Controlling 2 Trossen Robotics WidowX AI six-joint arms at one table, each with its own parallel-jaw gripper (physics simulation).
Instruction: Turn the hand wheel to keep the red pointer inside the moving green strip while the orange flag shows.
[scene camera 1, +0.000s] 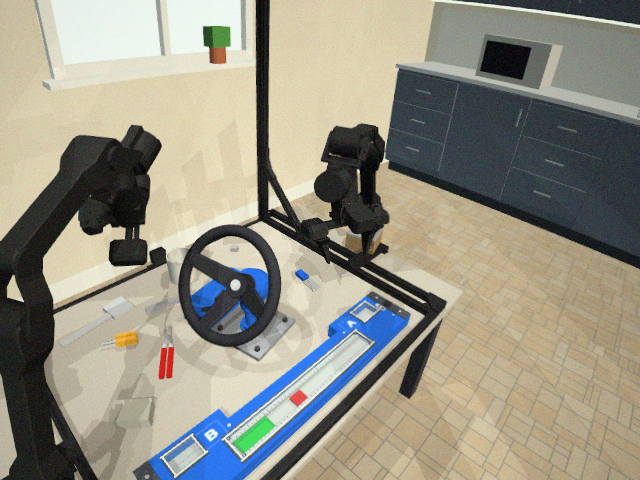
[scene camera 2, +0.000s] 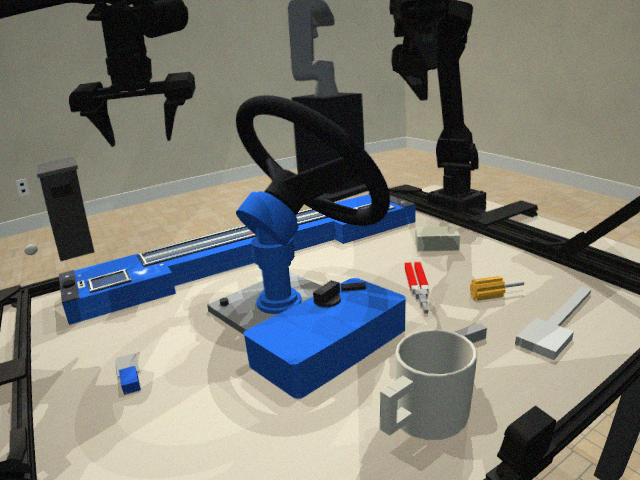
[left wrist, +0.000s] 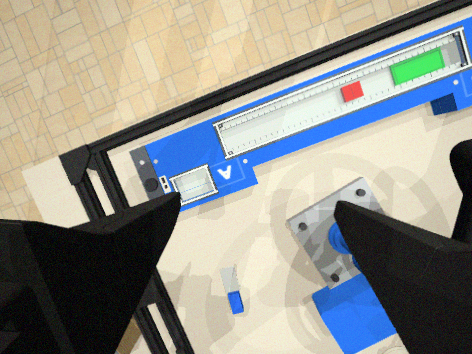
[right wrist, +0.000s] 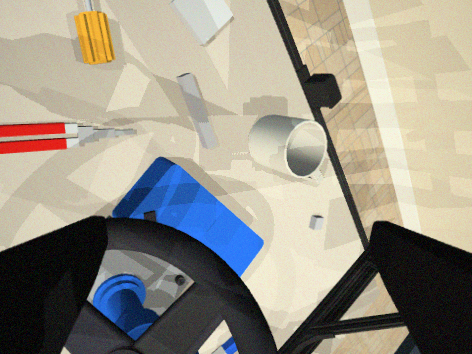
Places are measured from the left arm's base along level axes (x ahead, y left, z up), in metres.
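Pixels of known places: left gripper, between the fingertips: (scene camera 1: 347, 258) (scene camera 2: 141, 142) (left wrist: 257, 203); right gripper, between the fingertips: (scene camera 1: 138, 237) (scene camera 2: 428, 85) (right wrist: 241, 231); right arm's base, origin of its link: (scene camera 2: 457, 192).
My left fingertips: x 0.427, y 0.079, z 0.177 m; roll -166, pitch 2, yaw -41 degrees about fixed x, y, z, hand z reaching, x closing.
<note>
Ahead of a thing's pixels: the offset from my left fingertips to its top centre. "pt": to the spot under its first point.
The black hand wheel (scene camera 1: 274, 289) (scene camera 2: 379, 188) (right wrist: 205, 265) stands tilted on a blue post. On the blue panel's scale, the red pointer {pt dx +0.225, dy +0.004, dz -0.218 m} (scene camera 1: 298, 397) (left wrist: 352, 91) lies outside the green strip {pt dx +0.341, dy -0.033, dz -0.218 m} (scene camera 1: 253, 435) (left wrist: 418, 66), a short gap toward the A side. The strip is near the B end. No orange flag shows in window A {pt dx -0.090, dy +0.040, dz -0.218 m} (scene camera 1: 364, 311) (left wrist: 194, 185) or window B {pt dx +0.436, dy -0.122, dz -0.218 m} (scene camera 1: 184, 455). My left gripper (scene camera 2: 141, 142) (left wrist: 257, 203) is open and empty, away from the wheel. My right gripper (right wrist: 241, 231) is open and empty above the wheel's side; one finger overlaps the rim in its wrist view, contact unclear.
A blue box (scene camera 2: 325, 330) (right wrist: 200, 210) sits beside the wheel's post. A grey mug {pt dx -0.034, dy -0.531, dz -0.186 m} (scene camera 2: 436, 387) (right wrist: 287, 145), red pliers {dx +0.243, dy -0.347, dz -0.248 m} (scene camera 1: 166, 359), a yellow screwdriver {dx +0.289, dy -0.465, dz -0.226 m} (scene camera 1: 126, 338), a pale block {dx +0.414, dy -0.286, dz -0.228 m} (scene camera 1: 135, 411) and a small blue piece {dx -0.172, dy -0.170, dz -0.242 m} (scene camera 2: 129, 378) (left wrist: 235, 302) lie around. Black rails edge the table.
</note>
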